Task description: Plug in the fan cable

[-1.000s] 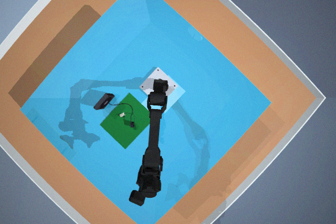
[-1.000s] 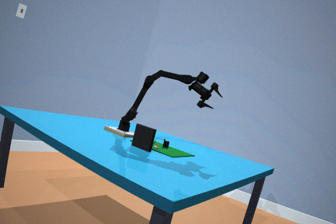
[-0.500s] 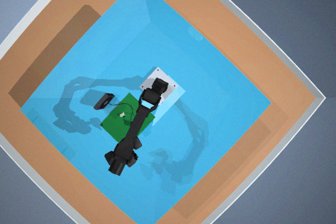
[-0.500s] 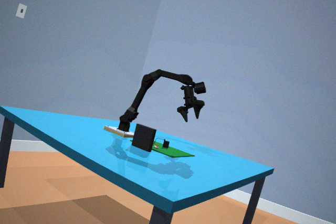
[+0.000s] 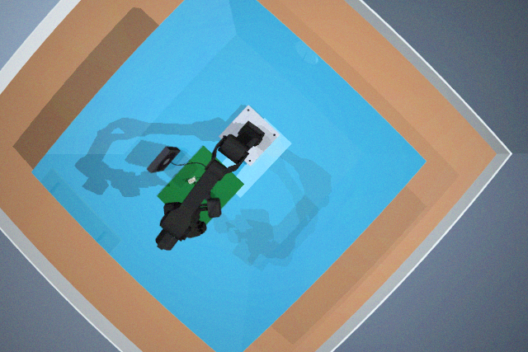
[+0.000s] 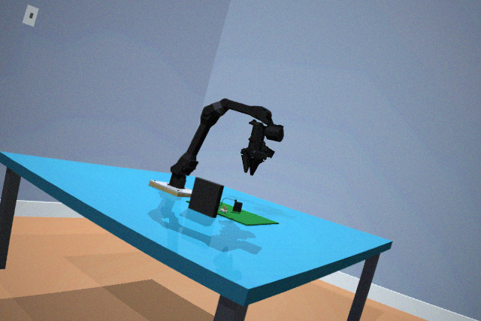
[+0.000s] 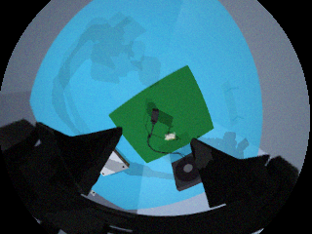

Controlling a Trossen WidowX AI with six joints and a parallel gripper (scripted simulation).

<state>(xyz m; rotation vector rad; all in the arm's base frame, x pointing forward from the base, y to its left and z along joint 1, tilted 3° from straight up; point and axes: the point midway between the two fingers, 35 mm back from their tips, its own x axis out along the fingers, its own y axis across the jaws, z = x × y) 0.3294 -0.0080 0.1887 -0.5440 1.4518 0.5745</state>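
The dark plug is 1 cm behind my gripper tip and 14 cm below it. Round my gripper tip: pale fan header 2 cm behind, 10 cm to the right, 17 cm below; then green board 5 cm to the right, 18 cm below; then black fan 4 cm behind, 23 cm to the right, 11 cm below.
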